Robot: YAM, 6 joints.
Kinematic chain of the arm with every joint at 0, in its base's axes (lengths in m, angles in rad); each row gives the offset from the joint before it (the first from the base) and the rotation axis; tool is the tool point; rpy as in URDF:
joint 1: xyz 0 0 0.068 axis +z
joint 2: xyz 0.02 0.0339 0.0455 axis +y
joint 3: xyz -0.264 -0.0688 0 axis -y
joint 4: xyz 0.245 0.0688 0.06 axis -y
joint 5: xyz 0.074 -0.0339 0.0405 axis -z
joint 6: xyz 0.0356 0 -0.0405 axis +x
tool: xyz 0 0 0 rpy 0 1.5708 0
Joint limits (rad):
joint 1: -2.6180..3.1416
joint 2: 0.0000..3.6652
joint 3: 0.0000..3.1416
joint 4: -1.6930..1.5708
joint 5: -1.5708..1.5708
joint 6: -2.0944..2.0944
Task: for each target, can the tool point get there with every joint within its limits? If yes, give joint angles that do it. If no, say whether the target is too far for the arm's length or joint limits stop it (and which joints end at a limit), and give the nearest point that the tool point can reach.
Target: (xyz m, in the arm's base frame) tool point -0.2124 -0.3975 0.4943
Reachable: yes | joints -1.9891 2.0756 2.2115 0.5686 1.1606 0.3224
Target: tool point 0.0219 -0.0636 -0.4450
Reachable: no: joint limits stop it (at a limit: joint 2) | nearest point 0.0348 -0.1012 -0.3515 | short by 0.102 m
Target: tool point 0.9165 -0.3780 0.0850
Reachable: no: too far | nearest point 0.5968 -0.2461 0.0951 | short by 0.346 m
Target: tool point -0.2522 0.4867 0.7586
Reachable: no: too far | nearest point -0.1916 0.3698 0.5977 | short by 0.208 m
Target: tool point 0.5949 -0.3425 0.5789
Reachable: no: too far | nearest point 0.4620 -0.2660 0.4718 | short by 0.187 m
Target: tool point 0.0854 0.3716 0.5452
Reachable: yes | joints 1.4071 1.7819 1.9971 0.4569 0.7268 0.9643
